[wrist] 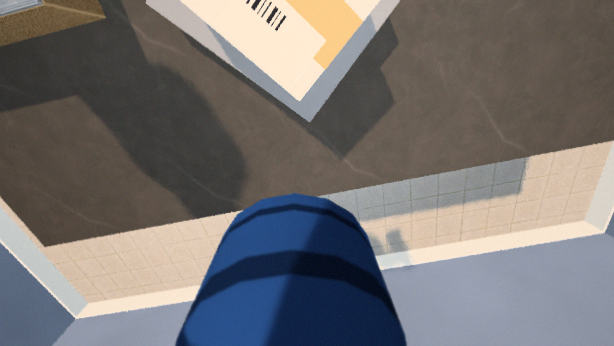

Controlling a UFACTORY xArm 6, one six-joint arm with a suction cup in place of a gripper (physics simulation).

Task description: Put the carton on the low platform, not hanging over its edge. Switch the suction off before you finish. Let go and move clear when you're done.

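Frame: origin at the arm's base, x ahead, y left, z up, level; metres.
Where they show: hand at its tool point: (295, 257).
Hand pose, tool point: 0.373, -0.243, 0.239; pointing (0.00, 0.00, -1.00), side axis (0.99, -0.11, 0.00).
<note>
Each offset is from my tool point to the top centre of the thing, as dx, dy, dz. "spot": to the spot under its first point. Level surfaces: height alone.
The carton {spot: -0.011, +0.054, -0.186} (280, 50), cream with an orange band and a barcode, shows in part at the top of the wrist view. Its near corner lies over the low platform {spot: +0.014, -0.013, -0.279} (312, 107), a grey slab whose strip shows along both near sides of the carton, with no overhang at that corner. The rest of both is cut off by the top of the view. My suction gripper (295, 200), a blue cup, is at the bottom centre, apart from the carton, with nothing on it; it counts as open.
A brown box-like object (55, 22) shows in part at the top left. The dark brown table top {dz -0.326} (450, 120) ends at a straight edge across the lower view. Below it are a pale tiled floor (565, 175), a cream border and blue-grey ground. Shadows fall on the table and tiles.
</note>
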